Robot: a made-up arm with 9 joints. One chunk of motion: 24 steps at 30 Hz.
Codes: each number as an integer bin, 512 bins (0 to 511) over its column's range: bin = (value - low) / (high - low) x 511, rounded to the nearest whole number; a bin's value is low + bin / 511 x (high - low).
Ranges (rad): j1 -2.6..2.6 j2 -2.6..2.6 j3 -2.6..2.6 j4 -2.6..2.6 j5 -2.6..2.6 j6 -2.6..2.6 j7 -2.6..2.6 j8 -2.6..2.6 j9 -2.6..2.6
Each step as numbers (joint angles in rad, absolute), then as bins.
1 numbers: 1.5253 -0.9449 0.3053 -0.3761 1.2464 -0.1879 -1.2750 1.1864 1.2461
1 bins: 405 163 286 219 378 237 130 372 378
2 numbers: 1.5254 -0.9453 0.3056 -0.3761 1.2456 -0.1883 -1.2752 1.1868 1.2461
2 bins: 405 163 286 219 378 237 130 372 378
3 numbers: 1.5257 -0.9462 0.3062 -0.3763 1.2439 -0.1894 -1.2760 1.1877 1.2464
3 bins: 405 163 286 219 378 237 130 372 378
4 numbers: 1.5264 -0.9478 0.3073 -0.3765 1.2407 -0.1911 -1.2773 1.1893 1.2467
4 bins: 405 162 286 219 377 237 130 372 378
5 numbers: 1.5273 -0.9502 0.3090 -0.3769 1.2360 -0.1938 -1.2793 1.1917 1.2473
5 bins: 406 162 286 218 377 236 130 373 378
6 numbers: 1.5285 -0.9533 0.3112 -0.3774 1.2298 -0.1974 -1.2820 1.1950 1.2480
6 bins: 406 162 286 218 376 236 130 373 378
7 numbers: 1.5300 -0.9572 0.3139 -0.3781 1.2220 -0.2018 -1.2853 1.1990 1.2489
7 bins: 406 161 286 218 376 236 129 373 378
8 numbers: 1.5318 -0.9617 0.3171 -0.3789 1.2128 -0.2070 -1.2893 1.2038 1.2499
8 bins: 406 161 287 218 375 235 129 374 378
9 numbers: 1.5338 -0.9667 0.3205 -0.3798 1.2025 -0.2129 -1.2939 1.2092 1.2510
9 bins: 406 161 287 218 374 235 128 374 378
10 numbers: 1.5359 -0.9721 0.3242 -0.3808 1.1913 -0.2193 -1.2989 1.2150 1.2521
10 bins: 406 160 287 218 373 234 128 375 379
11 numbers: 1.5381 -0.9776 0.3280 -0.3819 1.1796 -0.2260 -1.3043 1.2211 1.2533
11 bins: 407 159 288 218 371 233 127 375 379
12 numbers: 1.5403 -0.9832 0.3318 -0.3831 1.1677 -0.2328 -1.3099 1.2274 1.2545
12 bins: 407 159 288 218 370 233 127 376 379
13 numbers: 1.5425 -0.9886 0.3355 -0.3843 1.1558 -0.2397 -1.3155 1.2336 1.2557
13 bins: 407 158 288 218 369 232 126 377 379
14 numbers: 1.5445 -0.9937 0.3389 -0.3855 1.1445 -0.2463 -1.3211 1.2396 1.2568
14 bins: 407 158 289 218 368 231 126 377 379
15 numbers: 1.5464 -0.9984 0.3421 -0.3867 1.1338 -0.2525 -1.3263 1.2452 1.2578
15 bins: 407 157 289 217 367 231 125 378 379
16 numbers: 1.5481 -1.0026 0.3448 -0.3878 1.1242 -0.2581 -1.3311 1.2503 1.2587
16 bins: 408 157 289 217 366 230 125 378 379
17 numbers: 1.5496 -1.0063 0.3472 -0.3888 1.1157 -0.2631 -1.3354 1.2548 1.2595
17 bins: 408 157 290 217 365 230 124 379 379
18 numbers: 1.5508 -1.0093 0.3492 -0.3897 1.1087 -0.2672 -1.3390 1.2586 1.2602
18 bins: 408 156 290 217 364 229 124 379 379
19 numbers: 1.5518 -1.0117 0.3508 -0.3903 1.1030 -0.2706 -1.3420 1.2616 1.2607
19 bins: 408 156 290 217 364 229 124 379 379
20 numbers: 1.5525 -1.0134 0.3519 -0.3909 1.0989 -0.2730 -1.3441 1.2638 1.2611
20 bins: 408 156 290 217 363 229 123 380 379
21 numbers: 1.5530 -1.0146 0.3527 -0.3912 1.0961 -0.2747 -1.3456 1.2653 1.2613
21 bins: 408 156 290 217 363 229 123 380 379
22 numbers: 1.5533 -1.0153 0.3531 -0.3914 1.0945 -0.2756 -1.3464 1.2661 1.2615
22 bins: 408 156 290 217 363 228 123 380 379
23 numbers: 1.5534 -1.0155 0.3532 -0.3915 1.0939 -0.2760 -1.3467 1.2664 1.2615
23 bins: 408 156 290 217 363 228 123 380 379
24 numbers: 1.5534 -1.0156 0.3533 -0.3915 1.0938 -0.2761 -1.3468 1.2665 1.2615
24 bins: 408 156 290 217 363 228 123 380 379
